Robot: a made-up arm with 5 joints.
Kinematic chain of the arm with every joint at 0, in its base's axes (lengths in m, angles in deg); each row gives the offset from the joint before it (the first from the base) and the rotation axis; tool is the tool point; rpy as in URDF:
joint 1: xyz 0 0 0.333 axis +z
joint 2: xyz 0 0 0 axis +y
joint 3: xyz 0.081 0 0.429 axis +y
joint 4: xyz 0.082 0 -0.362 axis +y
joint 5: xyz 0.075 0 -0.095 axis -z
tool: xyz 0 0 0 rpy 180 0 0
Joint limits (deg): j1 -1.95..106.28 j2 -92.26..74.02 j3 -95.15..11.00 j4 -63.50..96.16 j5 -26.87..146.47
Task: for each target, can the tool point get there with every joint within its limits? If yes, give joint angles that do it. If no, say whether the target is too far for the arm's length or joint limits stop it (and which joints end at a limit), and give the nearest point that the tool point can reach.
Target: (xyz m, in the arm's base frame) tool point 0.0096 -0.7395 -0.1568
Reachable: no: joint limits stop it (at a limit: joint 1, joint 2) | nearest point 0.1382 -0.0047 -0.0197 | short by 0.758 m
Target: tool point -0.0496 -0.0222 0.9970
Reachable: yes | joints 24.09 -61.33 -62.43 -4.67 86.47
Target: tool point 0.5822 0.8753 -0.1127
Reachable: no: too far | nearest point 0.4169 0.6267 0.0169 | short by 0.325 m
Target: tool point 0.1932 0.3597 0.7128
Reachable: yes | joints 61.76 -17.32 -64.34 72.90 97.50
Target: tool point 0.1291 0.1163 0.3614
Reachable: yes | joints 42.02 -27.68 2.49 26.35 6.72
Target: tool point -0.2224 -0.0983 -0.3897
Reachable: no: joint limits stop it (at a limit: joint 1, joint 2) | nearest point -0.0499 0.1707 -0.0466 | short by 0.469 m
